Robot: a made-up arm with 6 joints. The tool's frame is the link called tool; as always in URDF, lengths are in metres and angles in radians.
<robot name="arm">
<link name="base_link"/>
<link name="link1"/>
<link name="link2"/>
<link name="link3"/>
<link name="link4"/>
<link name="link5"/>
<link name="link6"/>
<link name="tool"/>
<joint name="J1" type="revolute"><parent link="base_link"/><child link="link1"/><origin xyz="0 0 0.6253"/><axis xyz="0 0 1"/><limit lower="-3.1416" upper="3.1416"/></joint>
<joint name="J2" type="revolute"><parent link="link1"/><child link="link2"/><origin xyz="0.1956 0 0"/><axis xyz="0 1 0"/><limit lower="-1.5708" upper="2.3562"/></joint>
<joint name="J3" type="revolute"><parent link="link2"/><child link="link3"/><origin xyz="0 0 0.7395"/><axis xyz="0 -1 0"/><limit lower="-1.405" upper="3.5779"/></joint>
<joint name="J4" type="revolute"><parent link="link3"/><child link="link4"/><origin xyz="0 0 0.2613"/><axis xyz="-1 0 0"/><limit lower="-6.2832" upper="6.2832"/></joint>
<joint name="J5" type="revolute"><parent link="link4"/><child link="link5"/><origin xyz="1.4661 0 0"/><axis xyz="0 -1 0"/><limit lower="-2.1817" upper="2.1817"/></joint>
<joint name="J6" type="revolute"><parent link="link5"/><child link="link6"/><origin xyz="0.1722 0 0"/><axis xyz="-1 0 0"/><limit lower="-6.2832" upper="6.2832"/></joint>
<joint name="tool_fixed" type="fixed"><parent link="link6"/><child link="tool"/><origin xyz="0 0 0"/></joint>
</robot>
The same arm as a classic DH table. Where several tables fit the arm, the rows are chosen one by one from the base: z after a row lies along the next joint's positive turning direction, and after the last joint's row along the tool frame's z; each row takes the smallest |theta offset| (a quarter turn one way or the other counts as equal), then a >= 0, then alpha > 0; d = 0 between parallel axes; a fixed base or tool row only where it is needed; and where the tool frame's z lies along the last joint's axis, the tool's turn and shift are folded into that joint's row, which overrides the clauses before.
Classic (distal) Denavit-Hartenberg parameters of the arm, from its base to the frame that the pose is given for. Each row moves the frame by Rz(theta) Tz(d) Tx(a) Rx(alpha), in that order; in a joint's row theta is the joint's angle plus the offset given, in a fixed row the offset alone. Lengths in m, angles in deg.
J1: theta0 0, d 0.6253, a 0.1956, alpha -90
J2: theta0 -90, d 0, a 0.7395, alpha 180
J3: theta0 0, d 0, a 0.2613, alpha -90
J4: theta0 0, d -1.4661, a 0, alpha 90
J5: theta0 0, d 0, a 0, alpha -90
J6: theta0 90, d -0.1722, a 0, alpha 90
tool (fixed): theta0 -90, d 0, a 0, alpha 0
Joint limits (deg, base to tool): -180..180 -90..135 -80.5..205 -360..360 -125..125 -360..360

